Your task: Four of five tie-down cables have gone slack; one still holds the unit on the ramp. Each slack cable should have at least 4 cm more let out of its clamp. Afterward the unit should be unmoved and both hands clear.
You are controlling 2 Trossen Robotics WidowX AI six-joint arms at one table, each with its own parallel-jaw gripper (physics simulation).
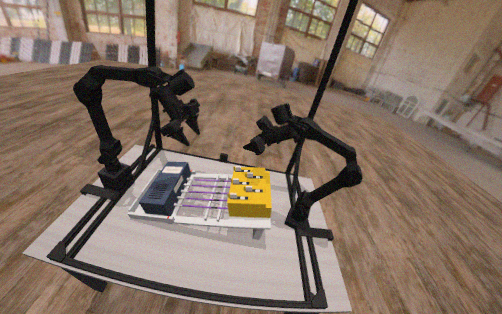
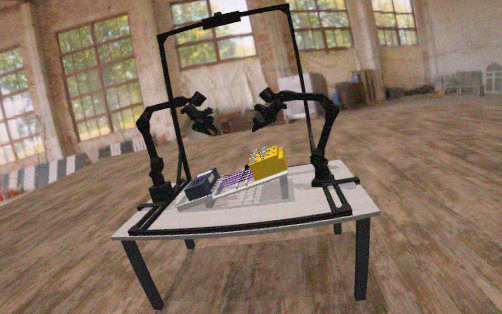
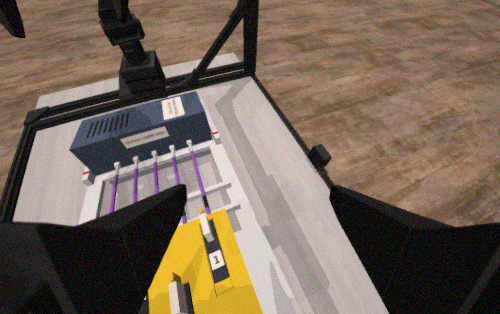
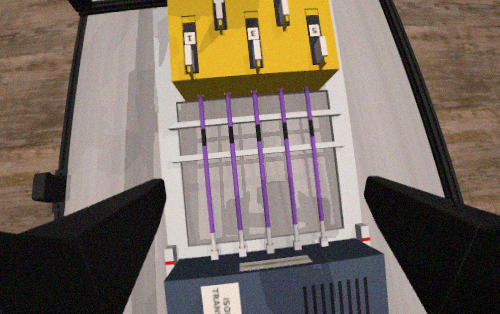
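Observation:
The dark blue unit (image 1: 162,195) (image 2: 199,186) (image 3: 145,116) (image 4: 275,287) sits at the low end of the white ramp (image 1: 200,222) (image 4: 352,190). Several purple cables (image 3: 197,175) (image 4: 264,200) run side by side to the yellow clamp block (image 1: 250,209) (image 2: 270,168) (image 3: 170,250) (image 4: 220,62). They look straight; which are slack cannot be told. Clamp 1 (image 3: 206,227) (image 4: 188,52), clamp 3 (image 4: 256,50) and clamp 5 (image 4: 322,46) have white levers. My left gripper (image 1: 254,137) (image 3: 259,191) is open and empty above the yellow block. My right gripper (image 1: 193,139) (image 4: 266,187) is open and empty above the unit's side.
Two thin white crossbars (image 4: 225,120) (image 4: 225,156) lie across the cables, with black cable marks between them. Red-marked white stops (image 4: 170,254) (image 4: 362,233) stand at the unit's corners. A black frame (image 1: 200,287) rims the table, with tall posts (image 1: 151,35) (image 1: 332,55) behind the ramp.

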